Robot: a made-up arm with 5 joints. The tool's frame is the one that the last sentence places.
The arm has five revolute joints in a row. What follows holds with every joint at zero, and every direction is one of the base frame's.
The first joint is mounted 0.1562 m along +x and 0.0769 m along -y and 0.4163 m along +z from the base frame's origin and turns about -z.
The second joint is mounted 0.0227 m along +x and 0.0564 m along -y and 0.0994 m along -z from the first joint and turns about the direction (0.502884, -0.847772, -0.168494).
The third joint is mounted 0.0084 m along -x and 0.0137 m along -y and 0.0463 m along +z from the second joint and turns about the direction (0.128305, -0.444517, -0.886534).
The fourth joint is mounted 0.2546 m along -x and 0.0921 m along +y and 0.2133 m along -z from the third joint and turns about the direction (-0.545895, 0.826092, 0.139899).
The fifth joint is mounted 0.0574 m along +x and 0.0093 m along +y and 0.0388 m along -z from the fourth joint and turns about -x.
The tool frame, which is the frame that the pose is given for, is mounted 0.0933 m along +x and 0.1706 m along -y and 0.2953 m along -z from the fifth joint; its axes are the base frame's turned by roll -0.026, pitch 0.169 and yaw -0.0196 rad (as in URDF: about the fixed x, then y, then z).
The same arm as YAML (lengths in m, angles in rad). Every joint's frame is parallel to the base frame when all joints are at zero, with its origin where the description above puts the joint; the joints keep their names.
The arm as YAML. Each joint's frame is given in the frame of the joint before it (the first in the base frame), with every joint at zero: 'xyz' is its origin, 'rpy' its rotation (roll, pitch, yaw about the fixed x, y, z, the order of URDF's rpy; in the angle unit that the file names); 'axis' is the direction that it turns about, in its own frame. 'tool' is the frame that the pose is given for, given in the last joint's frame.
units:
  length: m
  angle: rad
joints:
  - name: joint 1
    type: revolute
    origin:
      xyz: [0.1562, -0.0769, 0.4163]
      rpy: [0.0, 0.0, 0.0]
    axis: [0.0, 0.0, -1.0]
  - name: joint 2
    type: revolute
    origin:
      xyz: [0.0227, -0.0564, -0.0994]
      rpy: [0.0, 0.0, 0.0]
    axis: [0.502884, -0.847772, -0.168494]
  - name: joint 3
    type: revolute
    origin:
      xyz: [-0.0084, -0.0137, 0.0463]
      rpy: [0.0, 0.0, 0.0]
    axis: [0.128305, -0.444517, -0.886534]
  - name: joint 4
    type: revolute
    origin:
      xyz: [-0.2546, 0.0921, -0.2133]
      rpy: [0.0, 0.0, 0.0]
    axis: [-0.545895, 0.826092, 0.139899]
  - name: joint 5
    type: revolute
    origin:
      xyz: [0.0574, 0.0093, -0.0388]
      rpy: [0.0, 0.0, 0.0]
    axis: [-1.0, 0.0, 0.0]
tool:
  origin:
    xyz: [0.0933, -0.1706, -0.2953]
    rpy: [-0.026, 0.169, -0.0196]

